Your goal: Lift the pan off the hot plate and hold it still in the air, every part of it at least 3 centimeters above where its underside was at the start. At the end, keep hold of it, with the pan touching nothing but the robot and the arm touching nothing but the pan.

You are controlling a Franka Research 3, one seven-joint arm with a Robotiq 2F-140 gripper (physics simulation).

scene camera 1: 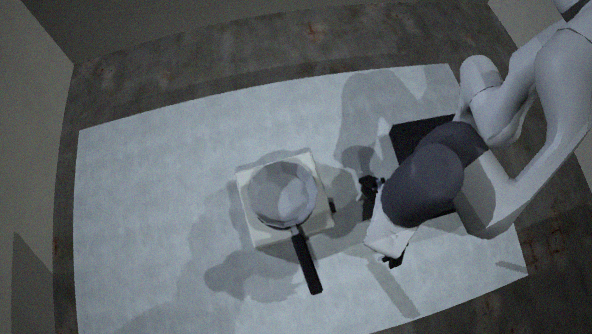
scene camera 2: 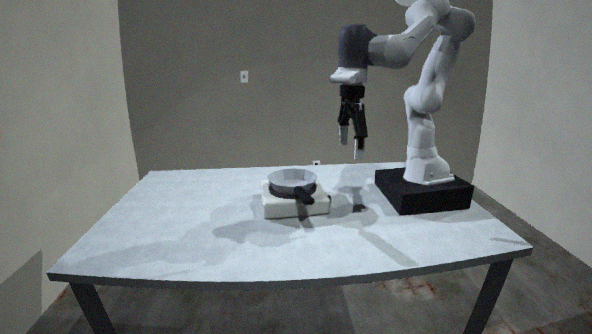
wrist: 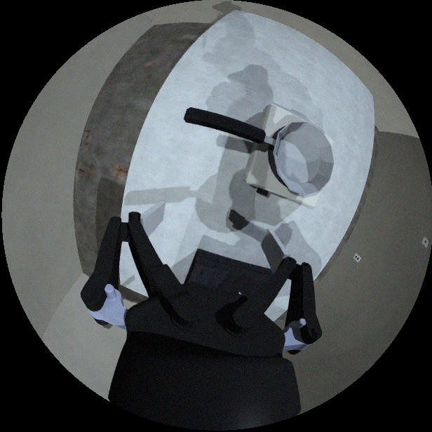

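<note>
A round grey pan (scene camera 1: 282, 192) (scene camera 2: 292, 182) (wrist: 305, 157) sits upright on a square cream hot plate (scene camera 1: 321, 223) (scene camera 2: 280, 209) (wrist: 256, 170). Its straight black handle (scene camera 1: 306, 262) (scene camera 2: 304, 196) (wrist: 225, 124) sticks out past the hot plate's edge, toward the table's front in scene camera 2. My gripper (scene camera 1: 382, 223) (scene camera 2: 351, 142) (wrist: 215, 224) is open and empty. It points down, high above the table, between the pan and the arm's base, apart from the pan and handle. In scene camera 1 the wrist hides part of the gripper.
A black base block (scene camera 1: 412, 137) (scene camera 2: 430, 200) (wrist: 225, 270) carries the arm on the right side of the table (scene camera 1: 150, 165) (scene camera 2: 165, 200). A small dark knob (scene camera 1: 332, 206) (wrist: 262, 191) sits on the hot plate's side facing the base. Arm shadows fall across the table.
</note>
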